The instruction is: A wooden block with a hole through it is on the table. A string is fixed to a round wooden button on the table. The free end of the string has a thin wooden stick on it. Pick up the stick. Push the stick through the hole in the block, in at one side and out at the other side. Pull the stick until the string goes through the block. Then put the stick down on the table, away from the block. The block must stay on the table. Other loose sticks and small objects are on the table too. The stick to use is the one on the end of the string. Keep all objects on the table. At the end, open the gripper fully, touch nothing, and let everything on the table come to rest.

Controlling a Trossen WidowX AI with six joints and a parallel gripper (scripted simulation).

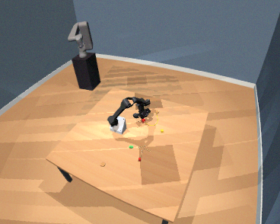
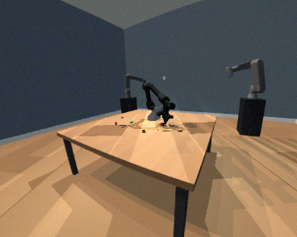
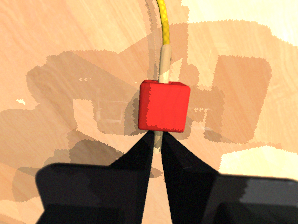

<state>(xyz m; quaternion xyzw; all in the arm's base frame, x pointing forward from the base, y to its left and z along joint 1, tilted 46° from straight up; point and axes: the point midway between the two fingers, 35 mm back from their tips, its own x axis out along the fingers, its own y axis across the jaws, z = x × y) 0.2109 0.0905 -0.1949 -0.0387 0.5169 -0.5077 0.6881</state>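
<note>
Right now my gripper tip is 20 mm to the left of the red block and 20 mm short of it. The rest, counted from my gripper tip: green piece (380 mm to the right, 20 mm ahead); thin wooden stick (30 mm to the right, 30 mm ahead); yellow cube (240 mm ahead, 110 mm to the right).
</note>
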